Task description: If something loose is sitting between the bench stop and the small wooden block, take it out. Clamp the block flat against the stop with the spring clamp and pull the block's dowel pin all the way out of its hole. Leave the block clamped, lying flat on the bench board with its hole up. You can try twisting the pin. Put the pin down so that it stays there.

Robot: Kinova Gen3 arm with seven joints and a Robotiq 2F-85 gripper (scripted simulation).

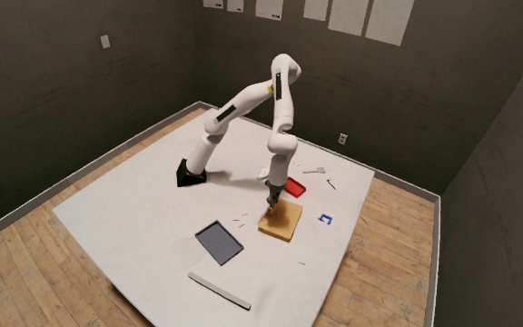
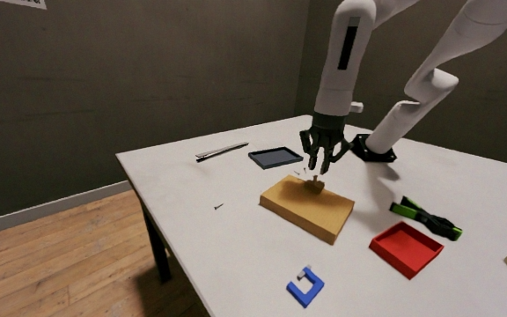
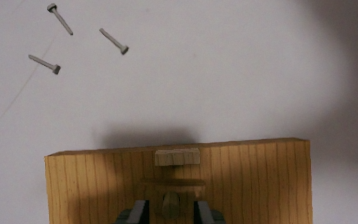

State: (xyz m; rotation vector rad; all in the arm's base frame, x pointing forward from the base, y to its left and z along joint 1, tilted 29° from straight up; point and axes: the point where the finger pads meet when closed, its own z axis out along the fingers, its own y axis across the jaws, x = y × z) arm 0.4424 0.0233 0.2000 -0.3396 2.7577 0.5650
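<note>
Right now my hand is 5 cm above the dowel pin. Round my hand: grey tray (27 cm to the right, 10 cm below, 6 cm behind); red tray (22 cm to the left, 10 cm below, 5 cm behind); small wooden block (7 cm below).
</note>
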